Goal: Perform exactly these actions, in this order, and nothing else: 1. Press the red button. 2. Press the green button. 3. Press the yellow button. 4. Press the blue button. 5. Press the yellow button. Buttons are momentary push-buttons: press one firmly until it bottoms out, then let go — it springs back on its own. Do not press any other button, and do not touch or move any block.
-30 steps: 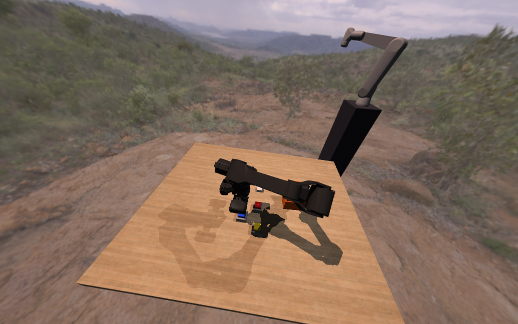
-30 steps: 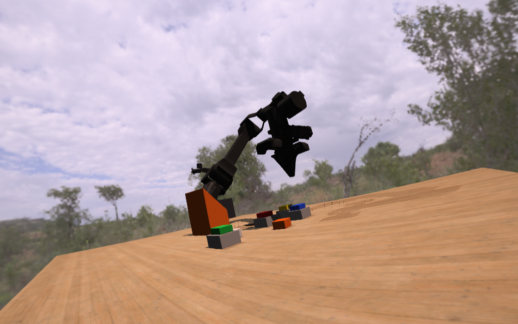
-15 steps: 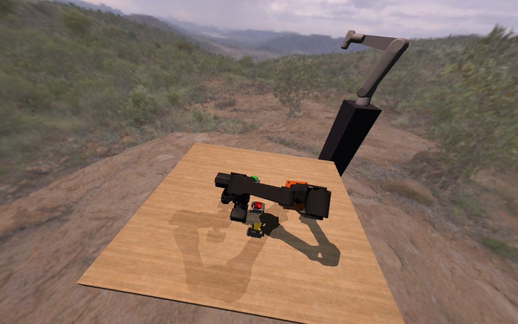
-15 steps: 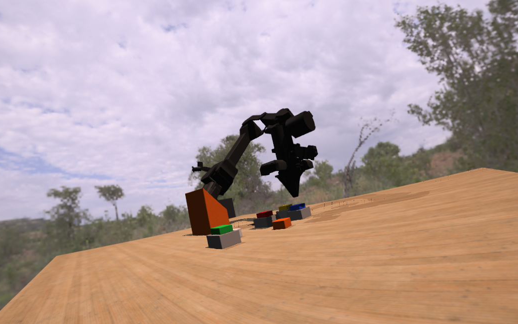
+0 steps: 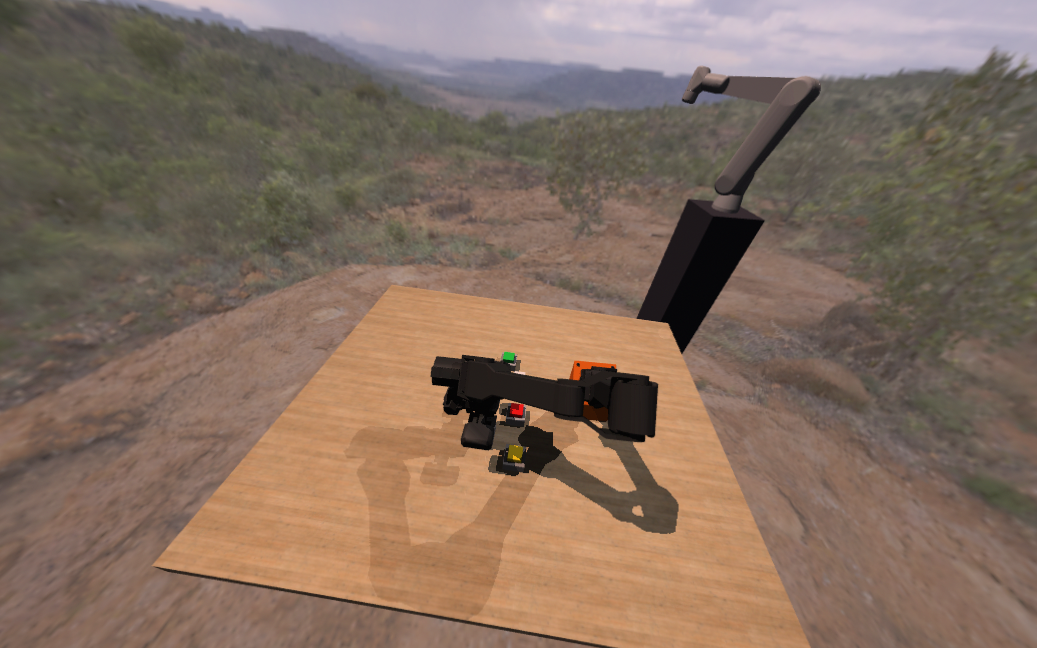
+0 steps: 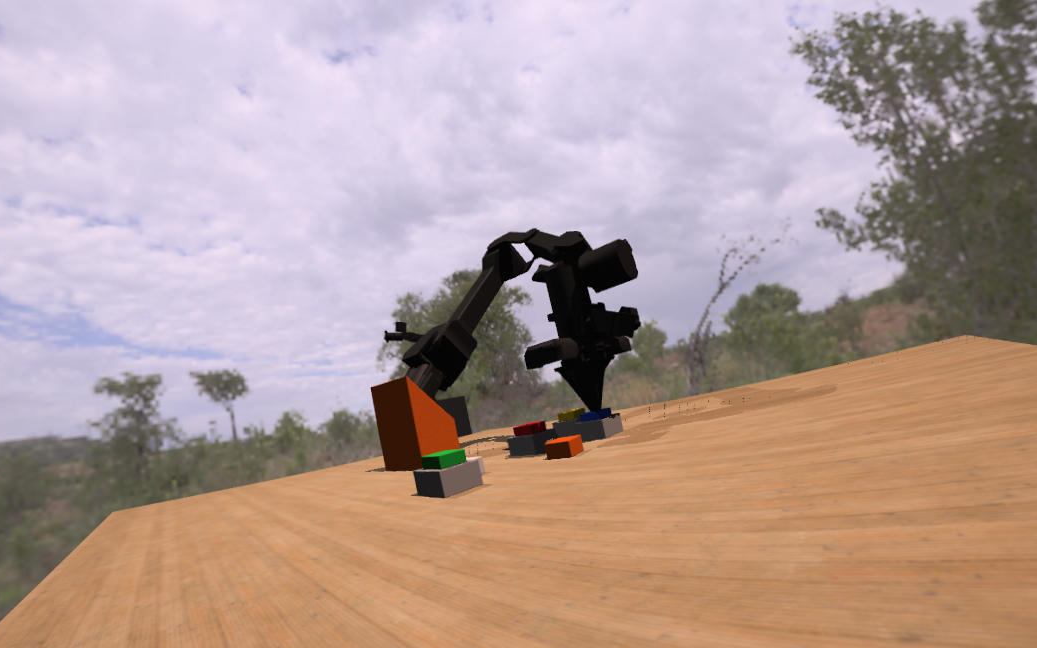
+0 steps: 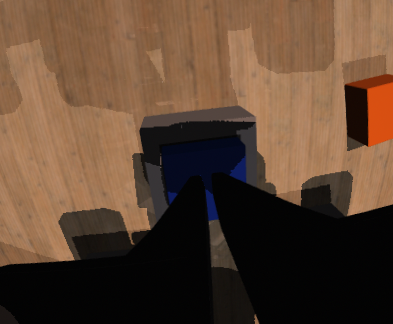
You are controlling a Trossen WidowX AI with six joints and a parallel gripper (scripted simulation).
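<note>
Right now the blue button is 10 mm below my gripper tip. From my gripper tip the other things lie so: red button 80 mm behind, 50 mm to the right; then yellow button 70 mm behind, 60 mm to the left; then small orange block 110 mm to the right, 30 mm below.
</note>
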